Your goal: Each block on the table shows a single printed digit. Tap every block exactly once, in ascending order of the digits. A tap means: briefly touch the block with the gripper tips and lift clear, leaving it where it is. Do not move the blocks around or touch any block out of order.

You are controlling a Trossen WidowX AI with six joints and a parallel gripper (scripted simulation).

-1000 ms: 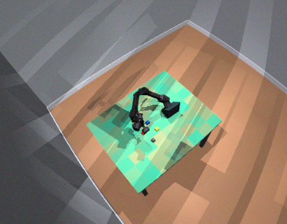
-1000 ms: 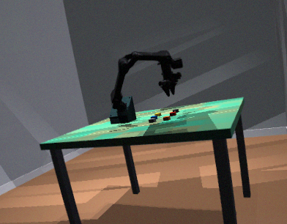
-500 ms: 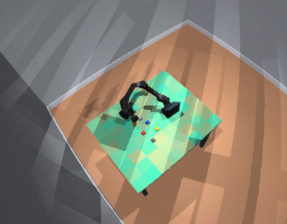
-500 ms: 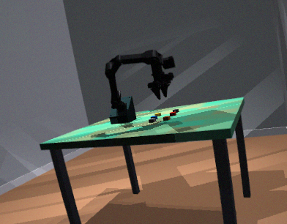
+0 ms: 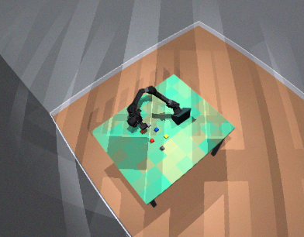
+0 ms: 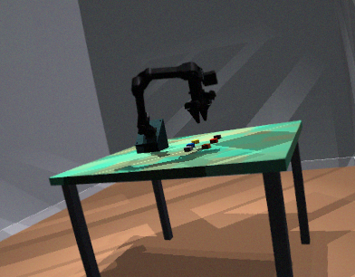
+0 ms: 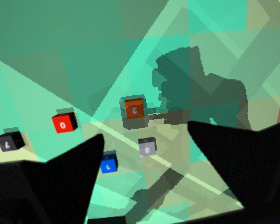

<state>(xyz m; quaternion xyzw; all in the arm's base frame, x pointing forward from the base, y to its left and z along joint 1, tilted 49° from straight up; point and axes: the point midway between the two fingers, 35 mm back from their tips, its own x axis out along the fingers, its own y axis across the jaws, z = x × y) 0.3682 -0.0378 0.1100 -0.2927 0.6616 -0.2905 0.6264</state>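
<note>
The red block is 20 mm behind my gripper tip, 140 mm to the left of it and 110 mm below it. The rest, counted from my gripper tip: orange block: 10 mm behind, 10 mm to the left, 110 mm below; blue block: 120 mm behind, 80 mm to the left, 110 mm below; grey block: 90 mm behind, 10 mm to the right, 110 mm below.
</note>
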